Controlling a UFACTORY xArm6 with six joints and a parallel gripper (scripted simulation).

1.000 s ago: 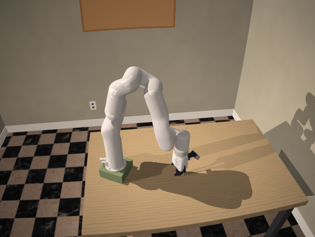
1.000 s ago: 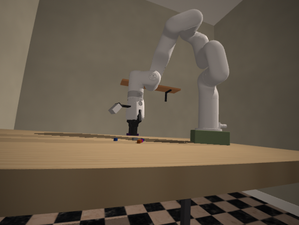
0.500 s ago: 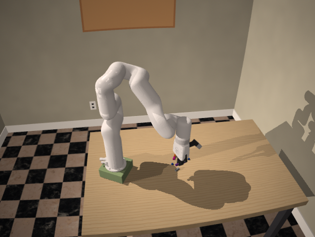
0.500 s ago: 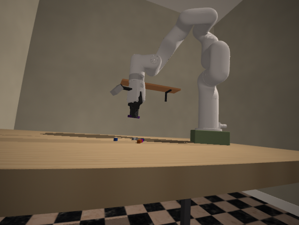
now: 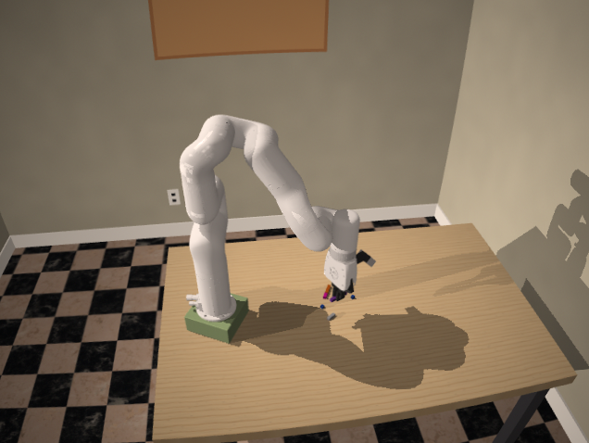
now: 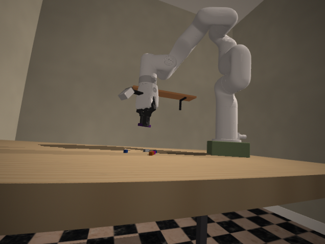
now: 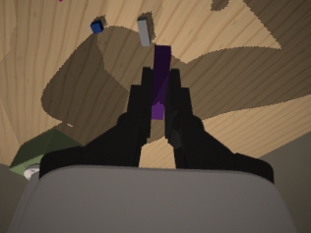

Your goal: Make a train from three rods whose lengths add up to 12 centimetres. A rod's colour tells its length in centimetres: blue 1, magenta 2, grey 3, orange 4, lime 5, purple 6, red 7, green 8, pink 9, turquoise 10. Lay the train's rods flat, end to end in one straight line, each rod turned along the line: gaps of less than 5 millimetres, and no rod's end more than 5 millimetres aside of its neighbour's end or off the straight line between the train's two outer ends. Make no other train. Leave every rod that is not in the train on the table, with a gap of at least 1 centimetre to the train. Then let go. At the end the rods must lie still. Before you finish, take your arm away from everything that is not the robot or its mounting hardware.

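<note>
Now: hand 14 cm to the right of the orange rod, 12 cm above it and 2 cm past it. The rest, counted from my hand: grey rod (12 cm below, 2 cm behind, 1 cm to the left); then magenta rod (12 cm below, 11 cm to the left, 3 cm behind); then purple rod (2 cm below).
</note>
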